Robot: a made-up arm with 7 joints. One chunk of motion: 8 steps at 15 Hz.
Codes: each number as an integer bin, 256 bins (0 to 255) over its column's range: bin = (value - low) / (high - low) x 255, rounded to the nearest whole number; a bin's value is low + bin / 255 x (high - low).
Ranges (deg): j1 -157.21..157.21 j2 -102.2..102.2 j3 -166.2..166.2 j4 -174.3..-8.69 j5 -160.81..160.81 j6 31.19..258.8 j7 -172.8..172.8
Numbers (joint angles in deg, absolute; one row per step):
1: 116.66 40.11 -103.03 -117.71 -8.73 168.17 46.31
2: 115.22 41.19 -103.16 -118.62 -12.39 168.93 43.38
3: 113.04 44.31 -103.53 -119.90 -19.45 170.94 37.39
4: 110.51 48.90 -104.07 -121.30 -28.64 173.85 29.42
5: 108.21 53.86 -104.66 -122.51 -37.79 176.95 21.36
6: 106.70 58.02 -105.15 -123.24 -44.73 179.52 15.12
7: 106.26 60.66 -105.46 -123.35 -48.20 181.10 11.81
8: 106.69 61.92 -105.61 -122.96 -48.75 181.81 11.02
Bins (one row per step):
1: 222 178 48 87 121 153 162
2: 221 179 48 86 118 154 160
3: 219 183 48 84 112 157 155
4: 217 189 48 82 105 160 149
5: 215 195 47 80 98 163 143
6: 214 200 47 79 92 166 139
7: 214 203 47 78 89 168 136
8: 214 205 46 79 89 169 136

